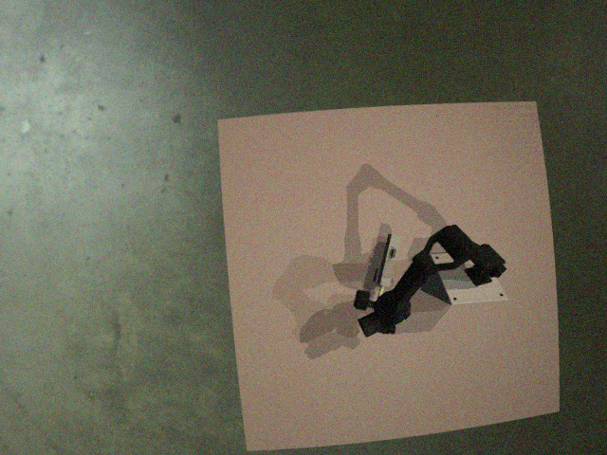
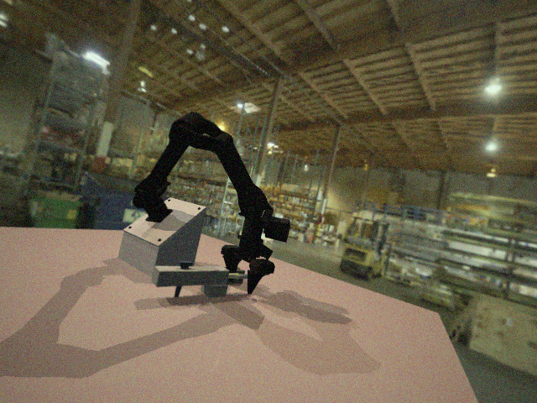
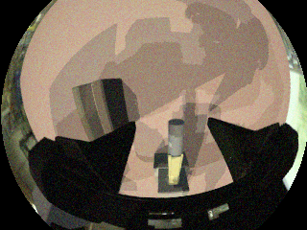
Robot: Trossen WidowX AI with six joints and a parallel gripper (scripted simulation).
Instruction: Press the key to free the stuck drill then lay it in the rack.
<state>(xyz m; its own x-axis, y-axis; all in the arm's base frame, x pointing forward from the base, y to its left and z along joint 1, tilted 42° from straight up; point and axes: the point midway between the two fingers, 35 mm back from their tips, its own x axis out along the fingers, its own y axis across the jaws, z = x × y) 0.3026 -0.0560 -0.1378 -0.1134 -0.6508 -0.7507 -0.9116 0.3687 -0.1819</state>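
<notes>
Right now my gripper tip is 2 cm past the drill, 4 cm to the left of it and 3 cm below it. Also, from my gripper tip: dark key: 7 cm behind, 16 cm to the right, 4 cm above; grey rack: 6 cm behind, 5 cm to the left, 1 cm above.
</notes>
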